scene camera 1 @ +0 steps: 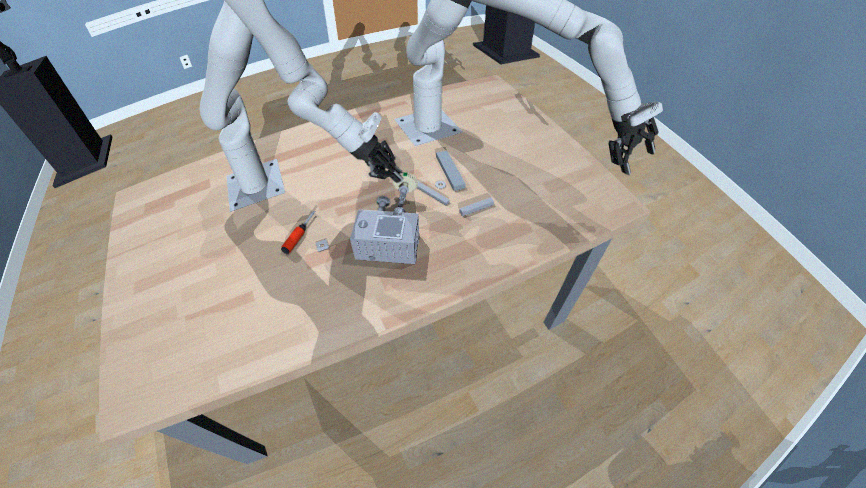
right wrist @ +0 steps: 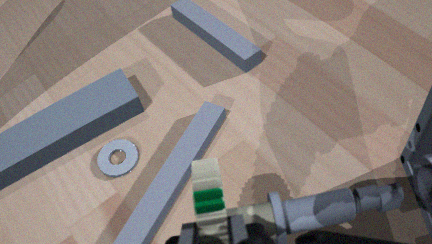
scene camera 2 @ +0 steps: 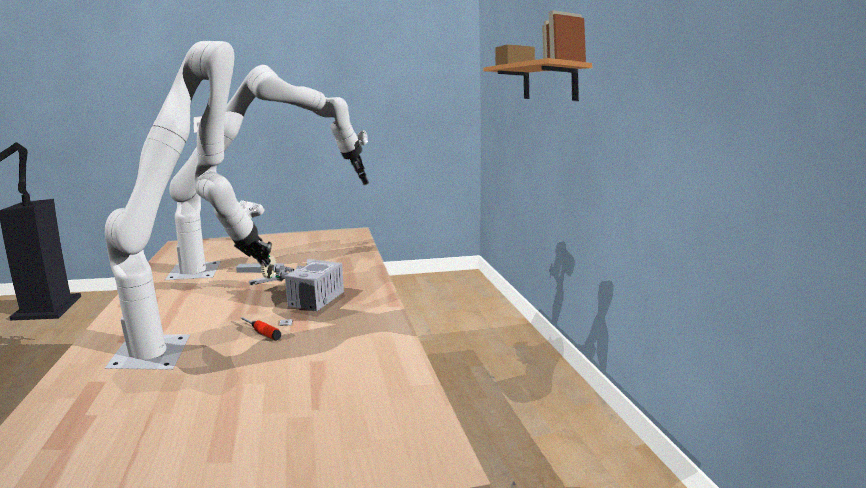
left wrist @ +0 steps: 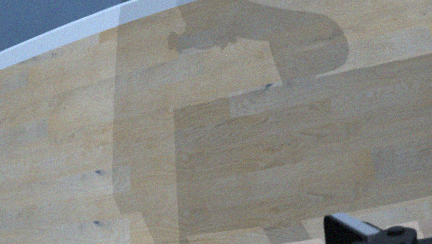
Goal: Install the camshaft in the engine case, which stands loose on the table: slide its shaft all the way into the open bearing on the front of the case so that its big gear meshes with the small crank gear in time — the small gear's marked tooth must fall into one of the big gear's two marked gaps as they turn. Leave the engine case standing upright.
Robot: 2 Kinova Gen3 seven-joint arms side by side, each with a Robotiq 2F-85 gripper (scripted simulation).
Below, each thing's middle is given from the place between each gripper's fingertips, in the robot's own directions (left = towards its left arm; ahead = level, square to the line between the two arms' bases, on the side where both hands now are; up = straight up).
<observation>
Now: the washer (right wrist: 103, 160) 13 cm to the left of my right hand (scene camera 1: 401, 179), 9 cm below it and 1 cm ahead of it.
My left gripper (scene camera 1: 639, 163) is now 360 mm to the left of the washer, 340 mm past it and 230 mm above it.
</observation>
